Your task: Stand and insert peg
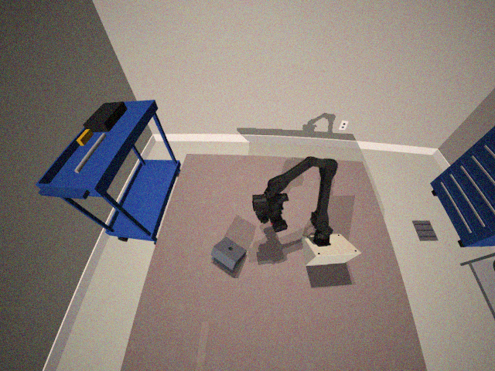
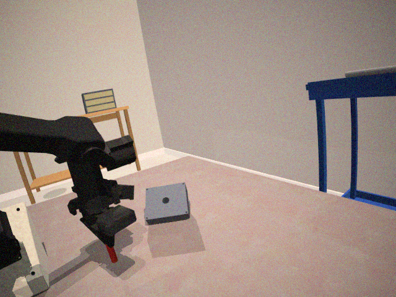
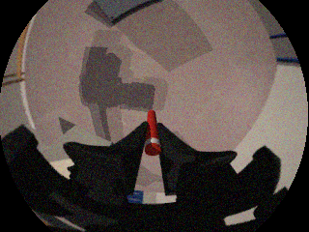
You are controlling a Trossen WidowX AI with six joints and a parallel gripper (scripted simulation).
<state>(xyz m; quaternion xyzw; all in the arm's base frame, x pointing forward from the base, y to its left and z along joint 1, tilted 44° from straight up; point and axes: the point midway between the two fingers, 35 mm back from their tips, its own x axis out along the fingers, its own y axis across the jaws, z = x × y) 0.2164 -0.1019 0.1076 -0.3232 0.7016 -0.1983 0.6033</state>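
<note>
My gripper tip is now 230 mm short of the sloped grey panel, 140 mm to the right of it and 40 mm above it. Also, from my gripper tip: red peg: 20 mm above.
</note>
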